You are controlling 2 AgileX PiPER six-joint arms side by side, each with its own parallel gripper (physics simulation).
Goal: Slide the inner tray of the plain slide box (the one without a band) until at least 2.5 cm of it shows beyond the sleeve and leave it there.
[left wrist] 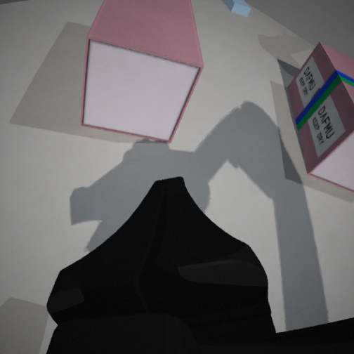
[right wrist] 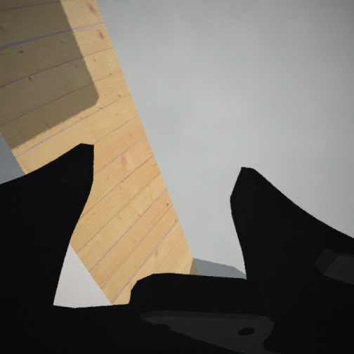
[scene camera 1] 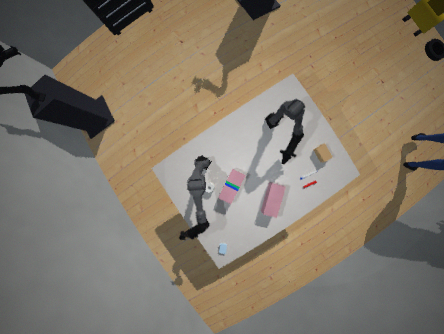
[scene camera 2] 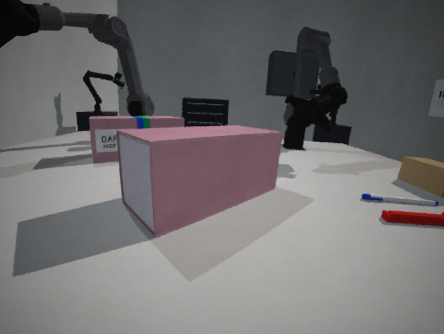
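Observation:
The plain slide box [scene camera 1: 274, 199] [scene camera 2: 215, 167] [left wrist: 145, 22] is a pink sleeve without a band. The pale end of its inner tray [scene camera 2: 137, 175] [left wrist: 137, 90] looks flush with the sleeve rim at both ends that show. My left gripper [scene camera 1: 285, 161] [left wrist: 172, 195] is shut and empty, its fingertips together. It hangs above the table, a little apart from the box's pale end in the left wrist view. My right gripper [scene camera 1: 181, 237] [right wrist: 166, 173] is open and empty, over the table's edge, far from the box.
A banded pink box [scene camera 1: 232, 186] [scene camera 2: 104, 142] [left wrist: 325, 110] stands beside the plain one. A tan block [scene camera 1: 323, 153] [scene camera 2: 424, 174], a white-blue pen [scene camera 1: 308, 175] [scene camera 2: 400, 200], a red stick [scene camera 1: 310, 184] [scene camera 2: 412, 218], a white ring [scene camera 1: 210, 188] and a light blue block [scene camera 1: 222, 249] [left wrist: 238, 7] lie on the table.

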